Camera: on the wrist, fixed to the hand. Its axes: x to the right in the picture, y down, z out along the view.
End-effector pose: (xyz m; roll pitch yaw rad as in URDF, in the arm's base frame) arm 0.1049 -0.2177 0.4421 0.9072 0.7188 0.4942
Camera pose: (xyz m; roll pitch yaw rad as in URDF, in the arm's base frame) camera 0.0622 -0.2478 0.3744 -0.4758 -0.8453 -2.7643
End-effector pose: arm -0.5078 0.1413 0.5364 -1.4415 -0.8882 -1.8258
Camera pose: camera -0.5506 0.2003 0.5812 1.7297 1.0334 1.2421
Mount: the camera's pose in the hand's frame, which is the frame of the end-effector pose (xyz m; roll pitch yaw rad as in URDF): 0.0056 -0.0709 -0.0475 0.3502 -0.0186 2.9916
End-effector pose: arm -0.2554 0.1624 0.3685 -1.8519 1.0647 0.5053
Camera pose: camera -0.1782 0.1754 0.4030 2.1683 -0.9150 -2.5976
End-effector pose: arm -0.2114 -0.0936 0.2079 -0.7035 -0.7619 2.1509
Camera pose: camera -0.1391 -0.0493 0.2187 0.9165 0.8362 -1.1797
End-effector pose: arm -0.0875 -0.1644 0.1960 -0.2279 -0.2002 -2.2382
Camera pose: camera -0.1573 -0.1240 0.1675 0.5450 0.2135 0.7496
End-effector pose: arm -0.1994 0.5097 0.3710 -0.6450 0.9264 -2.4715
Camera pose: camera -0.2579 0.5721 0.3693 1.1465 -0.8410 0.4730
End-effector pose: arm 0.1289 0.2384 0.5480 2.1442 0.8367 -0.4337
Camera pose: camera 0.1425 0.3185 0.5212 -1.9250 -0.9464 2.8740
